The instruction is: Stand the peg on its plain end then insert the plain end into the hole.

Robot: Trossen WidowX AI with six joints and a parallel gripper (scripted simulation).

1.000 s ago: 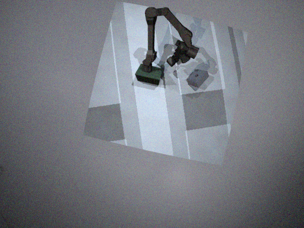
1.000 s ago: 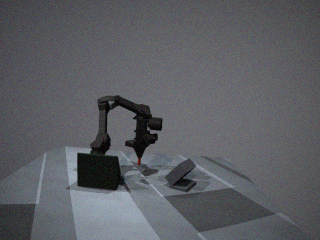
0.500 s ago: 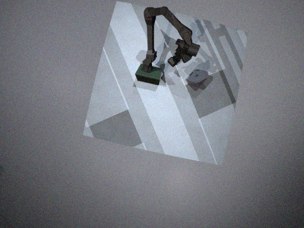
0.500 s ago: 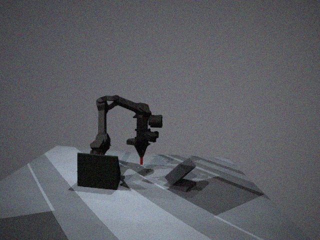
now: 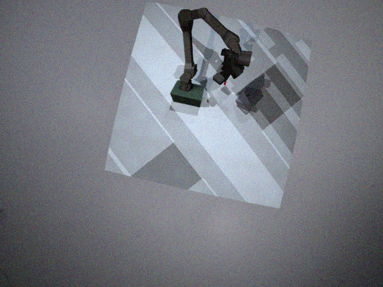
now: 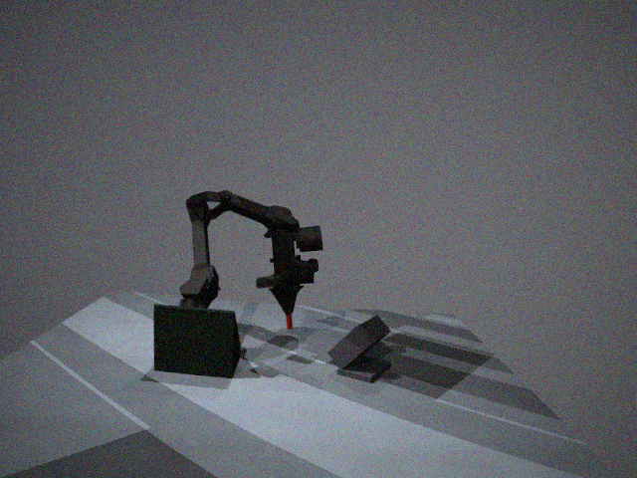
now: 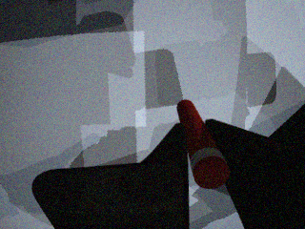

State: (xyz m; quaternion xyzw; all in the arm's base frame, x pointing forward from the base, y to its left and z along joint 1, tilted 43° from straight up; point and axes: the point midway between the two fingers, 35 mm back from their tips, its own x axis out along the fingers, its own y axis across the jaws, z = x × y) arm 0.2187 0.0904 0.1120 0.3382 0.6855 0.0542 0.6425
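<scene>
Now: gripper tip 190 mm short of the grey sloped panel, 50 mm above it and 30 mm to the left of it. The rest, counted from my gripper tip: red peg 20 mm above; then dark base plate 210 mm ahead, 110 mm below, 40 mm to the right.
</scene>
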